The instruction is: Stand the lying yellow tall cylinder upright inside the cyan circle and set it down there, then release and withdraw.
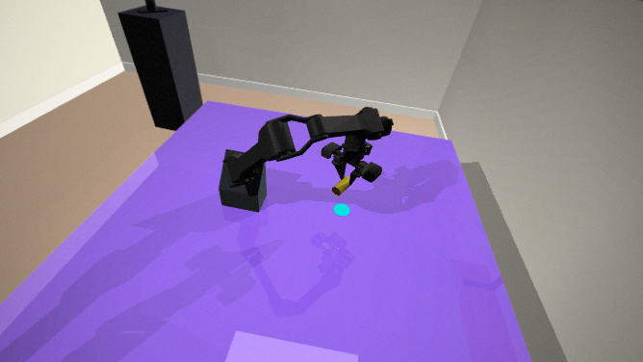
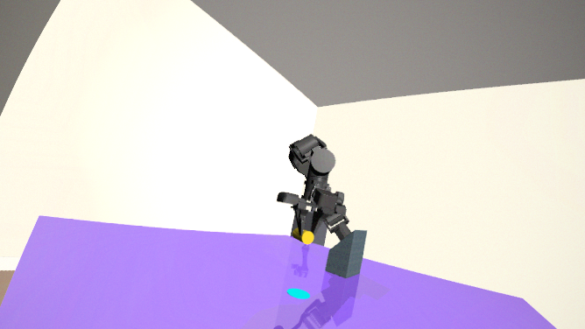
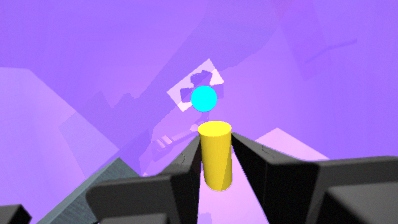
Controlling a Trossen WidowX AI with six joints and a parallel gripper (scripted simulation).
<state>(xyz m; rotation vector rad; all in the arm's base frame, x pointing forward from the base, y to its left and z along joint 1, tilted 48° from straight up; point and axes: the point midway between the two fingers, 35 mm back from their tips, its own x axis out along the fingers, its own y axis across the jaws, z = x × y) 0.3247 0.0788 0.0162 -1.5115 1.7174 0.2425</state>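
Right now my gripper tip is 150 mm above the cyan circle and 10 mm to the right of it. From my gripper tip the other things lie so: yellow tall cylinder (20 mm to the right, 10 mm behind).
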